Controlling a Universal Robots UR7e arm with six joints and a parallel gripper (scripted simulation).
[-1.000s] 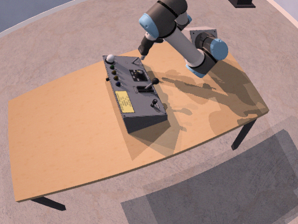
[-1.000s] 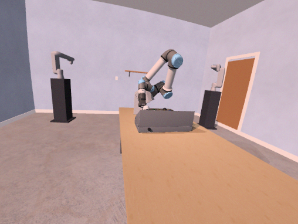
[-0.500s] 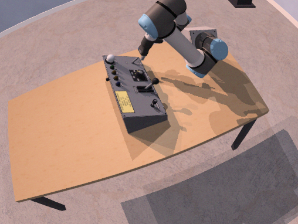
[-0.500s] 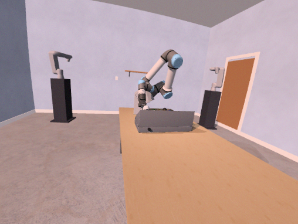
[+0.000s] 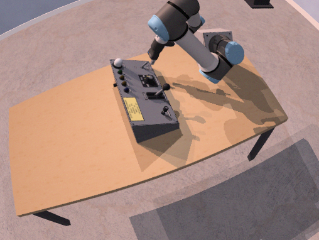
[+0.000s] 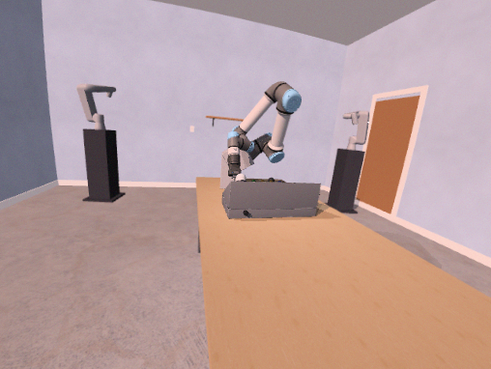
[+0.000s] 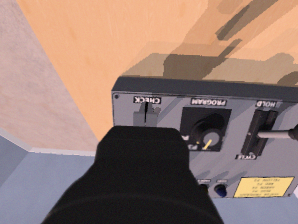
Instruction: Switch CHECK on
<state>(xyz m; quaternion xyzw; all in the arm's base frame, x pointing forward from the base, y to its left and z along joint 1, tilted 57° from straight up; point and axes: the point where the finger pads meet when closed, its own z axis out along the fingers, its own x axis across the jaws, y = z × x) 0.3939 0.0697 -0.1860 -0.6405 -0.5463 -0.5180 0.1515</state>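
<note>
My hand is 6 cm short of the check toggle and 1 cm to the right of it. The rest, counted from my hand: rotary selector (6 cm ahead, 12 cm to the left); black-ball lever (24 cm to the left, 1 cm above); grey console (7 cm ahead, 19 cm to the left, 2 cm below).
</note>
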